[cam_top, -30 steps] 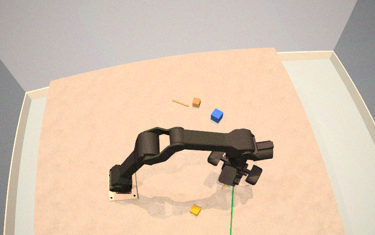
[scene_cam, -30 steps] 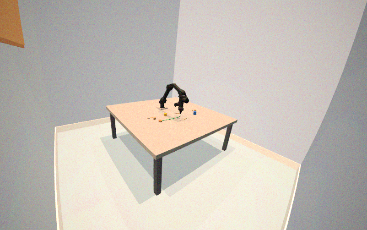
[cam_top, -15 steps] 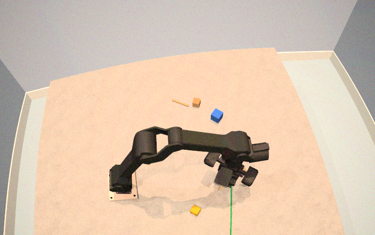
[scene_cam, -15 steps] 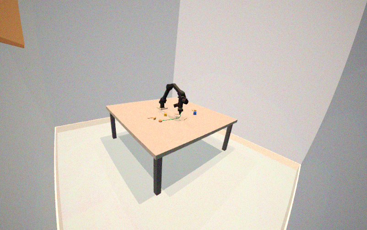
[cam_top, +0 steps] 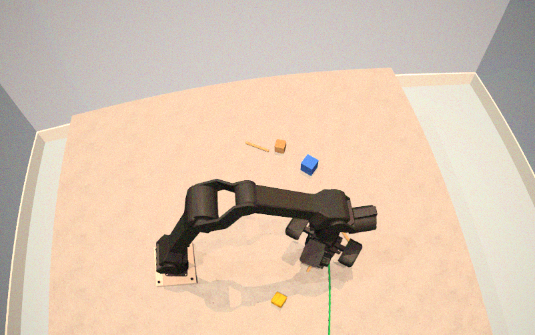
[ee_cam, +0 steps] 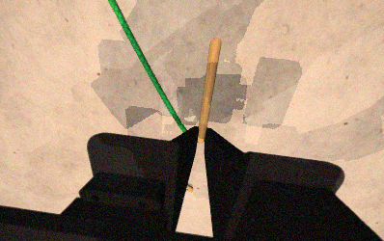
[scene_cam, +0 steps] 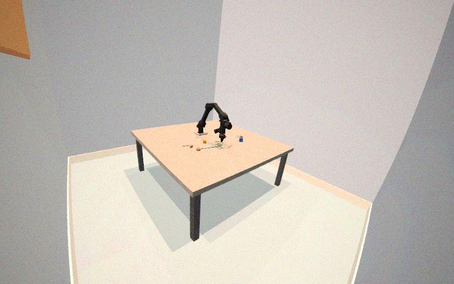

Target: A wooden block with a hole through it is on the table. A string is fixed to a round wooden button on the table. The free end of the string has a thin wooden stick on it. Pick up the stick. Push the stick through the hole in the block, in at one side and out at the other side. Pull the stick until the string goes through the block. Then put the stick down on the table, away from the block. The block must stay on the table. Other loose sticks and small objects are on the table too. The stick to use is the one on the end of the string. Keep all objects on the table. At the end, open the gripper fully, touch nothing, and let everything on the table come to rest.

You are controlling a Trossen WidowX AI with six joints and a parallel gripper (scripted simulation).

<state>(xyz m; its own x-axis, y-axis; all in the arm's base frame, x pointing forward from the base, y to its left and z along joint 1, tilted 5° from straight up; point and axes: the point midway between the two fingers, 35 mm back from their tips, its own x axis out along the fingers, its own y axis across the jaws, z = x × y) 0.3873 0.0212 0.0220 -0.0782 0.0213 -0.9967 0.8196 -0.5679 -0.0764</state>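
Now: the yellow wooden block 12 cm to the right of my gripper tip, 11 cm behind it and 2 cm below it. Also, from my gripper tip: round wooden button: 27 cm to the right, 2 cm below, 2 cm ahead; then blue cube: 27 cm to the left, 1 cm below; then orange wedge-like piece: 30 cm to the right, 6 cm behind, 2 cm below.
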